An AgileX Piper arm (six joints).
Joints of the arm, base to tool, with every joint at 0 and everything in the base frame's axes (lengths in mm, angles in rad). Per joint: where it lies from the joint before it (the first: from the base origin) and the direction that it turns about. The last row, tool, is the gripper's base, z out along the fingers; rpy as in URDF.
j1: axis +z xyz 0 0 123
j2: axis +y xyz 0 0 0
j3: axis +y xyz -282.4 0 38.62
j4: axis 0.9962 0 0.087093 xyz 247.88 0 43.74
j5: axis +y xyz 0 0 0
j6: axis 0.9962 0 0.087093 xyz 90.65 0 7.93
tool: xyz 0 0 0 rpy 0 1.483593 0
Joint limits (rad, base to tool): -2.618..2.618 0..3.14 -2.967..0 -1.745..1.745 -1.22..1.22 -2.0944..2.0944
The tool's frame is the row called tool.
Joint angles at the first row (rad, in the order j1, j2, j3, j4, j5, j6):
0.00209 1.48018 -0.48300 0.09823 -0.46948 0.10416
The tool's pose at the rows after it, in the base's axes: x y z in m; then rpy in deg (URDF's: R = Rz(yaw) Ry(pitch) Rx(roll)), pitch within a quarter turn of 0, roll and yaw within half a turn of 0:
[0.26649 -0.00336 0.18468 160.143 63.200 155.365]
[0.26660 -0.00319 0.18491 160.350 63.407 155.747]
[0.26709 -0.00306 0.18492 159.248 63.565 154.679]
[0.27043 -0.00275 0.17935 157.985 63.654 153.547]
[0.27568 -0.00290 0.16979 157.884 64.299 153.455]
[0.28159 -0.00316 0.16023 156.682 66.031 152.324]
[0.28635 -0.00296 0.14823 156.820 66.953 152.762]
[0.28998 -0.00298 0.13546 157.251 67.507 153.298]
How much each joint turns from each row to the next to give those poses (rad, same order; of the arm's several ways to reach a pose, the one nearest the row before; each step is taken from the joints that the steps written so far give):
0.00002 0.00002 0.00000 -0.00359 -0.00396 0.00168
0.00000 -0.00003 0.00001 -0.00453 -0.00261 -0.00001
-0.00003 0.00258 -0.00003 -0.00467 -0.00825 0.01109
-0.00001 0.03232 0.00001 -0.01239 -0.03738 0.01970
0.00001 0.05493 0.00001 -0.00410 -0.06544 0.00196
-0.00001 0.06244 0.00002 -0.00356 -0.09353 0.00132
0.00003 0.06619 -0.00002 -0.00859 -0.08014 -0.00003
-0.00003 0.06599 -0.00001 -0.00365 -0.07346 -0.00197

